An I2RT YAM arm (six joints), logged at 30 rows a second.
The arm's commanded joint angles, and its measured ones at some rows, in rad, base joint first. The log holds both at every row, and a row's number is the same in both.
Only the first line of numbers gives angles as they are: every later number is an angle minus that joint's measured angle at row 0.
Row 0, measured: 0.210 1.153 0.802 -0.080 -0.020 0.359
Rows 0 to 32, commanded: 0.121 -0.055 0.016 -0.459 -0.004 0.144; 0.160 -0.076 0.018 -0.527 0.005 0.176; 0.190 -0.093 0.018 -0.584 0.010 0.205; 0.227 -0.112 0.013 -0.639 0.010 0.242; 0.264 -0.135 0.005 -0.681 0.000 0.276; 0.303 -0.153 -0.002 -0.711 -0.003 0.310; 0.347 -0.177 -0.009 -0.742 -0.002 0.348; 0.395 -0.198 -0.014 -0.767 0.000 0.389; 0.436 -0.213 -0.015 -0.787 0.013 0.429; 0.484 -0.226 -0.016 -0.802 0.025 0.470; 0.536 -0.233 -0.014 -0.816 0.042 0.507; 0.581 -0.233 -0.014 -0.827 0.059 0.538; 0.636 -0.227 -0.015 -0.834 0.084 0.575; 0.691 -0.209 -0.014 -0.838 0.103 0.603; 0.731 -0.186 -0.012 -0.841 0.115 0.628; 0.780 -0.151 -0.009 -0.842 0.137 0.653; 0.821 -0.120 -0.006 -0.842 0.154 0.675; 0.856 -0.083 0.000 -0.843 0.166 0.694; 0.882 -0.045 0.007 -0.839 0.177 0.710; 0.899 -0.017 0.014 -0.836 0.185 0.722; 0.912 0.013 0.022 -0.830 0.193 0.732; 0.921 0.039 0.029 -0.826 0.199 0.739; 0.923 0.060 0.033 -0.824 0.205 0.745; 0.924 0.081 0.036 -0.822 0.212 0.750; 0.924 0.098 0.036 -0.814 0.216 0.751; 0.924 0.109 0.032 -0.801 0.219 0.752; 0.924 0.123 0.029 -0.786 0.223 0.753; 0.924 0.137 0.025 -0.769 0.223 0.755; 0.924 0.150 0.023 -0.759 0.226 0.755; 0.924 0.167 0.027 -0.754 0.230 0.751; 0.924 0.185 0.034 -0.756 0.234 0.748; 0.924 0.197 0.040 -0.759 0.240 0.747; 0.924 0.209 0.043 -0.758 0.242 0.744
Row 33, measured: 0.917 0.180 0.015 -0.778 0.200 0.734
